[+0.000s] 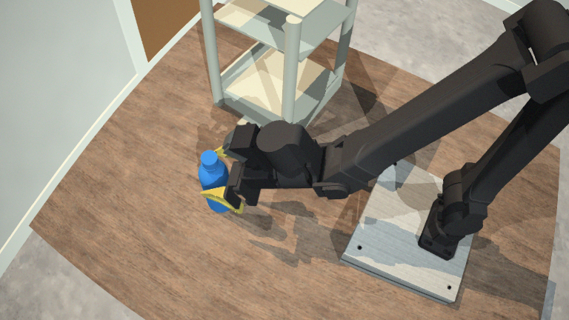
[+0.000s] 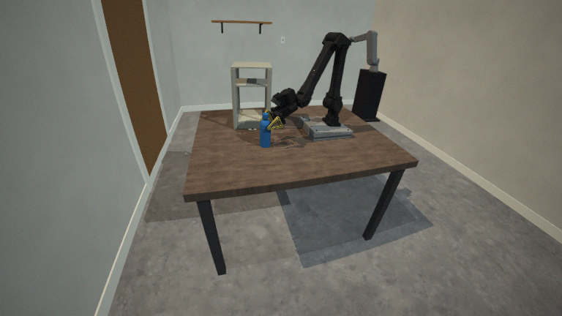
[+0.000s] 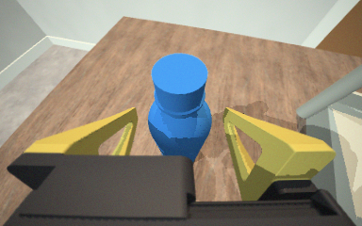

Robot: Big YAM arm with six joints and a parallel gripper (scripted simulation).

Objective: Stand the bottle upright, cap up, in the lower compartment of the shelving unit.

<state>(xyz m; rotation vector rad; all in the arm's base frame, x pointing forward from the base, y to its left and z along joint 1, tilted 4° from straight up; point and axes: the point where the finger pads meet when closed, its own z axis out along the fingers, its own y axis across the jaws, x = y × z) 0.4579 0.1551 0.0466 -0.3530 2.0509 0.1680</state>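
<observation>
Now: hand right at the blue bottle.
</observation>
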